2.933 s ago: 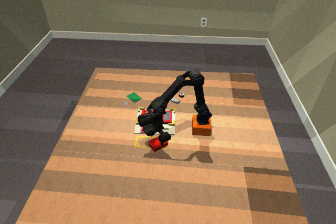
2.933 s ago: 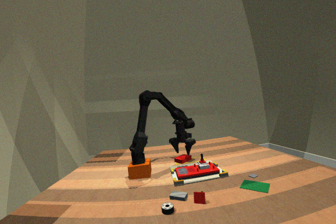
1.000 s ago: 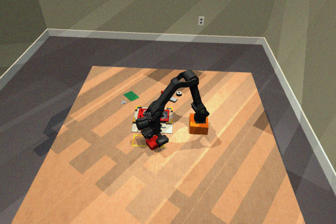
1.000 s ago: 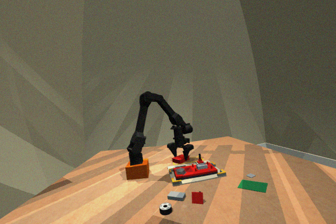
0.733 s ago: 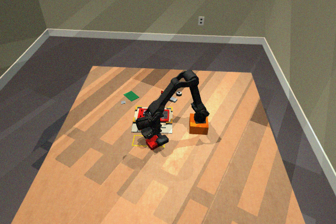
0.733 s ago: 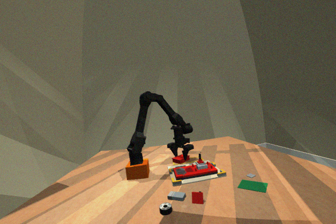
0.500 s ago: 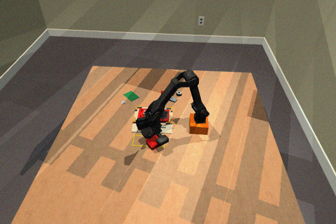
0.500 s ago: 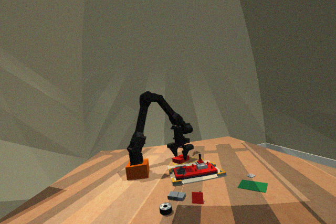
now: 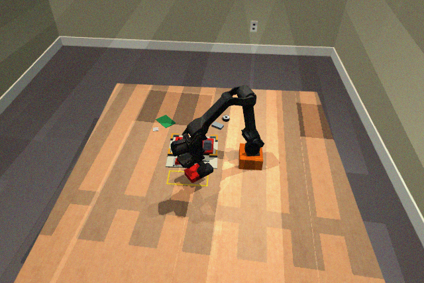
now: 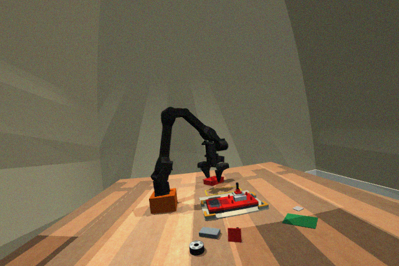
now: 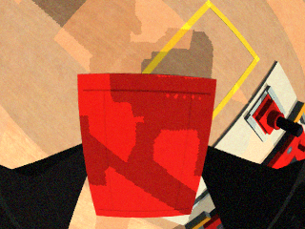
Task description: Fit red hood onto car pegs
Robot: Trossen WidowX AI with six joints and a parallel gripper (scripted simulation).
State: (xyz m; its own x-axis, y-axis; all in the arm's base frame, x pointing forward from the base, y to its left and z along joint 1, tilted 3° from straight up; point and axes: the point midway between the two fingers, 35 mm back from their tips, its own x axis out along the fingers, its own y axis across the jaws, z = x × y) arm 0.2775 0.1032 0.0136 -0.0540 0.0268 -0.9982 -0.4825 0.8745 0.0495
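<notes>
The grey engine block is 4 cm ahead of my gripper tip, 22 cm to the right of it and 3 cm below it. Round my gripper tip: white jig: 1 cm ahead, 21 cm to the right, 4 cm below; then red hood: 1 cm above; then small grey tile: 20 cm ahead, 39 cm to the right, 5 cm below.
</notes>
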